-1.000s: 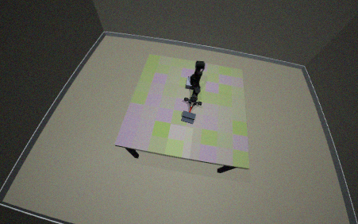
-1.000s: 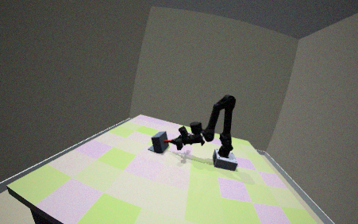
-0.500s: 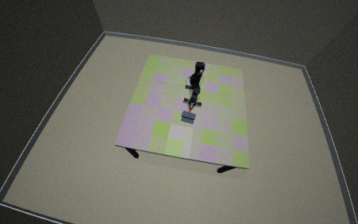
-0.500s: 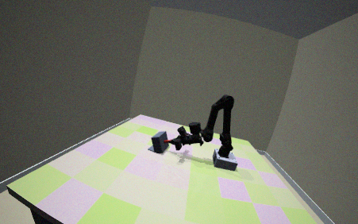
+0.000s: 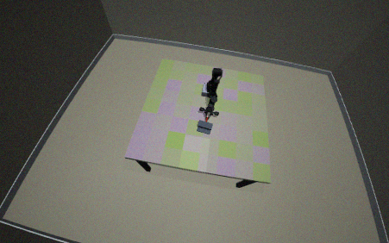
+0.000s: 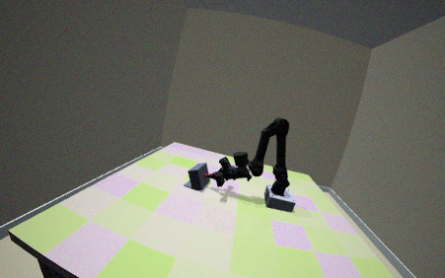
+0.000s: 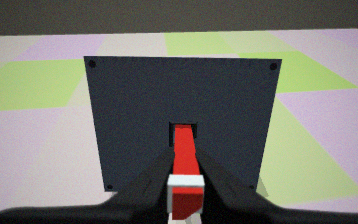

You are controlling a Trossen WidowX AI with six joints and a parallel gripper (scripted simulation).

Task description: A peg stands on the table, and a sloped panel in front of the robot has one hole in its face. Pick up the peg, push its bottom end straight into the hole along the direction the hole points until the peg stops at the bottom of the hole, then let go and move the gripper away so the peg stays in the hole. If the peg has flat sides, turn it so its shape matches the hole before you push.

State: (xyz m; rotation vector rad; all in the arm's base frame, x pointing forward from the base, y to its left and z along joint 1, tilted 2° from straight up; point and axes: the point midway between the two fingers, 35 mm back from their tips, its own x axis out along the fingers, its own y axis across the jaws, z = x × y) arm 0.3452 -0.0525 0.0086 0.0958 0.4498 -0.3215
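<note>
My gripper tip is 50 mm short of the dark sloped panel, 10 mm to the left of it and 20 mm above it. Round my gripper tip: red square peg 10 mm behind, 10 mm to the left, 10 mm above.
</note>
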